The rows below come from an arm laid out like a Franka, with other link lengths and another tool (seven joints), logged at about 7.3 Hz.
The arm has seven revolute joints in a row. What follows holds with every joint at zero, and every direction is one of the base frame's. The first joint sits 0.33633 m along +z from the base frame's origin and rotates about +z. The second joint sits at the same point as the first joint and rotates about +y. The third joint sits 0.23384 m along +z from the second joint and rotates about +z. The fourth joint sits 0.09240 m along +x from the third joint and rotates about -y. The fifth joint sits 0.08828 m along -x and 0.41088 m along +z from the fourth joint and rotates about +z. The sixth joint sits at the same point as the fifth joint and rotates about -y. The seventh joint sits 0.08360 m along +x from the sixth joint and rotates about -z. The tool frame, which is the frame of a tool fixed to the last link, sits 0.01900 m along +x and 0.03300 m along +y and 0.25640 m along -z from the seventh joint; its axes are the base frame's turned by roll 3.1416, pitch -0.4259 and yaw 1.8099 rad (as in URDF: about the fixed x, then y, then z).
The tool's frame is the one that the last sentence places.
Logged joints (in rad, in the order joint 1, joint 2, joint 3, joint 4, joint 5, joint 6, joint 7), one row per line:
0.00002, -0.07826, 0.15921, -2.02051, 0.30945, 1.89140, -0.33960
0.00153, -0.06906, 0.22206, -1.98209, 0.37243, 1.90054, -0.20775
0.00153, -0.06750, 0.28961, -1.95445, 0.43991, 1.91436, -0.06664
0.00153, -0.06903, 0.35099, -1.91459, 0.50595, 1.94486, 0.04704
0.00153, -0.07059, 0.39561, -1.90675, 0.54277, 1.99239, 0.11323
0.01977, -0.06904, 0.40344, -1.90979, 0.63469, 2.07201, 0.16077
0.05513, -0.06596, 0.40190, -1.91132, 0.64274, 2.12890, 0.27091
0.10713, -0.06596, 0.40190, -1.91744, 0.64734, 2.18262, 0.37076
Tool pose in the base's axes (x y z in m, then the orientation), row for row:
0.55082, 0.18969, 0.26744, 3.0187, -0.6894, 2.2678
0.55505, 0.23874, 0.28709, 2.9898, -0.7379, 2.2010
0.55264, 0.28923, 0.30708, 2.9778, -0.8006, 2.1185
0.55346, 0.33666, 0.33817, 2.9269, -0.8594, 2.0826
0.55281, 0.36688, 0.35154, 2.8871, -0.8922, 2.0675
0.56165, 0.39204, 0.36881, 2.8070, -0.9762, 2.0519
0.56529, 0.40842, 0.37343, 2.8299, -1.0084, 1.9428
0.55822, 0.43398, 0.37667, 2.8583, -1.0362, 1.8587
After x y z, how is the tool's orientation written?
As angles about the fixed x, y, z axes (roll, pitch, yaw), in radians.
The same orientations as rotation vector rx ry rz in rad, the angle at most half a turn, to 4 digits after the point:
-1.1155, -2.2573, -0.5228
-1.1902, -2.1803, -0.6034
-1.2654, -2.0813, -0.6785
-1.3087, -2.0026, -0.7753
-1.3340, -1.9577, -0.8385
-1.3624, -1.8519, -0.9608
-1.4471, -1.7682, -1.0039
-1.5002, -1.7017, -1.0296

